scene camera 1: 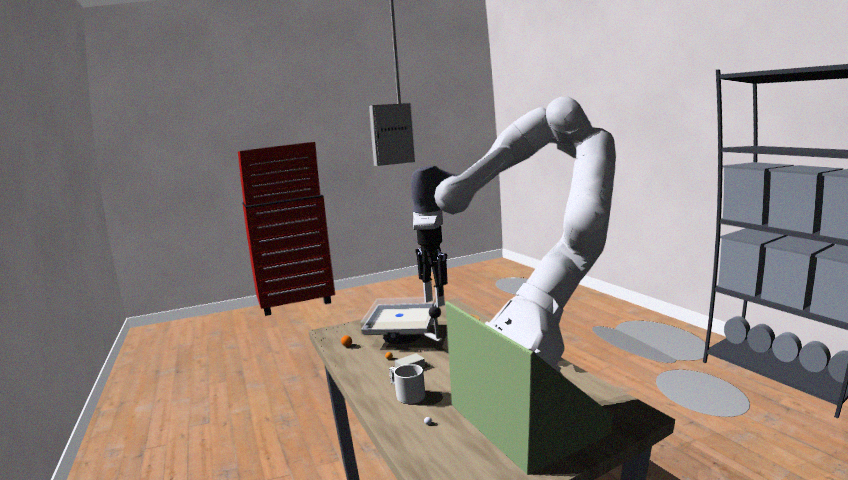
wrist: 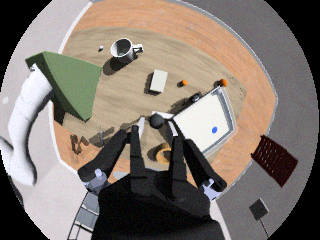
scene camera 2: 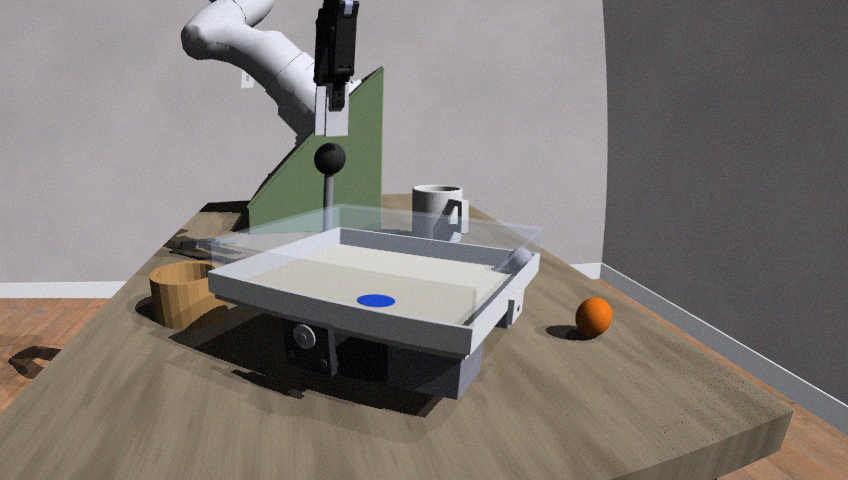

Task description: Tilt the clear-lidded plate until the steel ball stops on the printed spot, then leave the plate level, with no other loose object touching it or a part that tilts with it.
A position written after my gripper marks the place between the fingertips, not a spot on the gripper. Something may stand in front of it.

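An orange ball [scene camera 2: 593, 317] is there for me to see. Scene camera 2 also shows my gripper [scene camera 2: 329, 135], and I find the gripper [scene camera 1: 434, 303] in scene camera 1 too. In the wrist view, I see my gripper [wrist: 155, 125] as well.
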